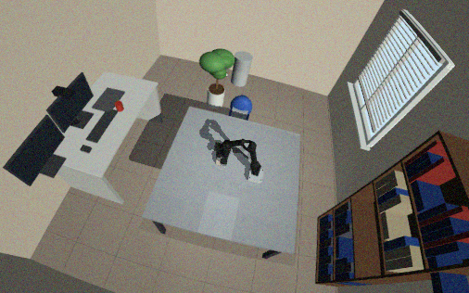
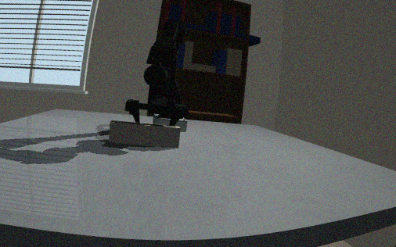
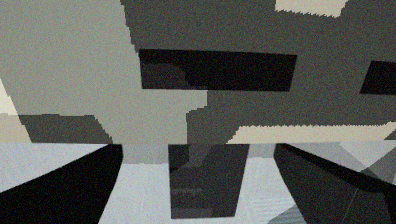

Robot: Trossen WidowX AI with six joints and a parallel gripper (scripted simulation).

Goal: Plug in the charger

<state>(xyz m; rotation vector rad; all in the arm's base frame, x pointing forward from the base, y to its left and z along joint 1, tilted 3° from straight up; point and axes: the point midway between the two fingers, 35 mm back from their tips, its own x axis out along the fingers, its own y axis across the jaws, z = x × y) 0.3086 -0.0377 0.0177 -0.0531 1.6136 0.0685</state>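
The dark grey charger lies 2 cm ahead of my gripper tip and 1 cm above it.
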